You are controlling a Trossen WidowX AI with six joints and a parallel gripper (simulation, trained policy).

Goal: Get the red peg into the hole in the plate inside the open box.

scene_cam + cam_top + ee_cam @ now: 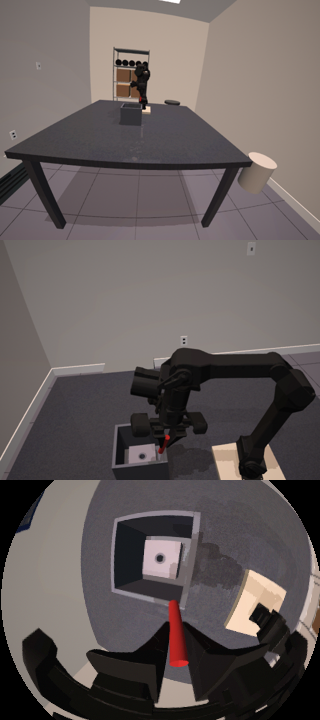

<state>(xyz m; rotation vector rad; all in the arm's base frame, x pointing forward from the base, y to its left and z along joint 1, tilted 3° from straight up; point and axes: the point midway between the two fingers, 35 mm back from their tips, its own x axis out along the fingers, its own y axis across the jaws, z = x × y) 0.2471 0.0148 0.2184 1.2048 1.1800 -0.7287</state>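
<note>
Right now the light plate is 80 mm ahead of my gripper tip, 60 mm to the right of it and 150 mm below it. Round my gripper tip: red peg right at my gripper tip.
</note>
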